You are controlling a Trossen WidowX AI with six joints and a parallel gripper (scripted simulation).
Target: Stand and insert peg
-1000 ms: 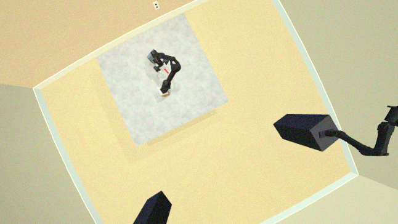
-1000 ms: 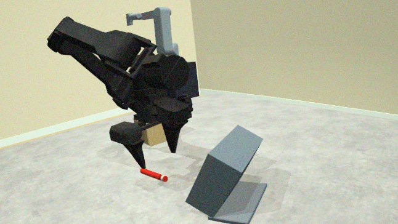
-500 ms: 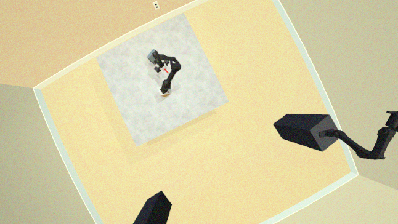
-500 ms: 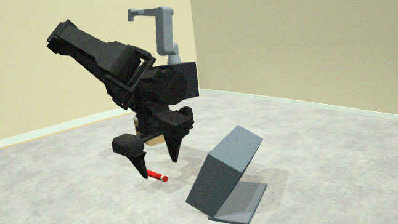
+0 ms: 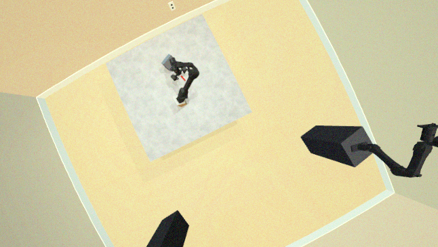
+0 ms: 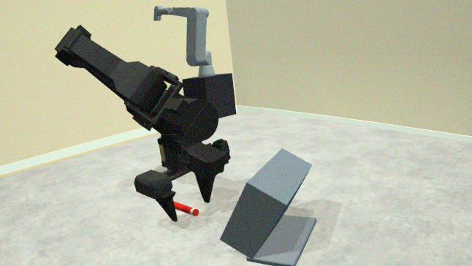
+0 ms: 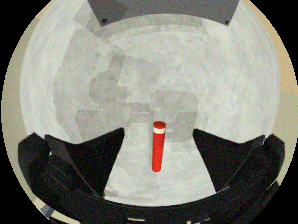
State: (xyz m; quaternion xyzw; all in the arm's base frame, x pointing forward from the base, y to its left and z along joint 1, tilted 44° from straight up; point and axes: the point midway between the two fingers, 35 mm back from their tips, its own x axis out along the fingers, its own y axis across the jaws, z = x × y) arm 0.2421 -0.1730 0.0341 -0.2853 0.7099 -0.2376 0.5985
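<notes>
My gripper tip is 1 cm past the red peg. Round my gripper tip: flat base plate 19 cm ahead, 3 cm to the left; then grey sloped panel 17 cm ahead, 2 cm to the left, 6 cm above.
</notes>
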